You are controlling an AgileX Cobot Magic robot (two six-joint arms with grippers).
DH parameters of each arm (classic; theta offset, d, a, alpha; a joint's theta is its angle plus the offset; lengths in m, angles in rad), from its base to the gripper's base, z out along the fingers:
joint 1: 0 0.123 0 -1.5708
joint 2: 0.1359 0 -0.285 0
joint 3: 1.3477 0 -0.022 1.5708
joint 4: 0 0.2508 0 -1.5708
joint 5: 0 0 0.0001 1.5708
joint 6: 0 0.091 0 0
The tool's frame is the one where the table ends.
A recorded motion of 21 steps. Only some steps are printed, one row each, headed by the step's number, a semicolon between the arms.
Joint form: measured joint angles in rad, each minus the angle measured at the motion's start. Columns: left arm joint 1, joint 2, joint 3, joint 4, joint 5, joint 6; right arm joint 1, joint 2, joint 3, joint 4, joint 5, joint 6.
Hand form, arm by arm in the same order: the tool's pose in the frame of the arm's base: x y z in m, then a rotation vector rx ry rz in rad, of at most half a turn. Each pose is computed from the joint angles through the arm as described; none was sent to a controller.
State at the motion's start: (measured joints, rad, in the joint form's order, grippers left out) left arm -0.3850 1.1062 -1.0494 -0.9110 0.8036 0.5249; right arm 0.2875 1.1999 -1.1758 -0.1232 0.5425 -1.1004
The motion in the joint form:
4: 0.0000 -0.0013 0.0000 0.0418 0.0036 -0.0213; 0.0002 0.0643 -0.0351 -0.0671 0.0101 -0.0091
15: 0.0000 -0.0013 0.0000 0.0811 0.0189 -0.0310; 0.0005 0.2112 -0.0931 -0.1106 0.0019 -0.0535
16: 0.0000 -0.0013 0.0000 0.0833 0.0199 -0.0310; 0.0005 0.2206 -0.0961 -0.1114 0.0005 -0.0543
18: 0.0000 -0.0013 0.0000 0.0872 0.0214 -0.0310; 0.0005 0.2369 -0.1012 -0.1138 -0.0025 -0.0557
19: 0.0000 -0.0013 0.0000 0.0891 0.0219 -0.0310; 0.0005 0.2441 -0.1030 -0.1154 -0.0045 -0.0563
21: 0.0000 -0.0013 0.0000 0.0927 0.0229 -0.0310; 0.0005 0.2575 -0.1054 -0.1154 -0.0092 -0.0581
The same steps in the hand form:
4: 0.1867 -0.1299 0.3821 0.5721 2.0995 -0.9518; 0.2715 0.0709 0.3900 -1.4707 1.5765 -0.6913
15: 0.1862 -0.1286 0.3795 0.5962 2.1217 -0.9195; 0.3099 0.0804 0.3660 -1.5965 1.5844 -0.7289
16: 0.1862 -0.1285 0.3793 0.5982 2.1227 -0.9175; 0.3123 0.0811 0.3640 -1.6018 1.5865 -0.7279
18: 0.1861 -0.1284 0.3791 0.6015 2.1245 -0.9137; 0.3164 0.0823 0.3606 -1.6113 1.5893 -0.7272
19: 0.1861 -0.1283 0.3790 0.6029 2.1252 -0.9117; 0.3183 0.0828 0.3590 -1.6157 1.5901 -0.7275
21: 0.1861 -0.1282 0.3787 0.6057 2.1265 -0.9081; 0.3216 0.0838 0.3557 -1.6231 1.5920 -0.7251

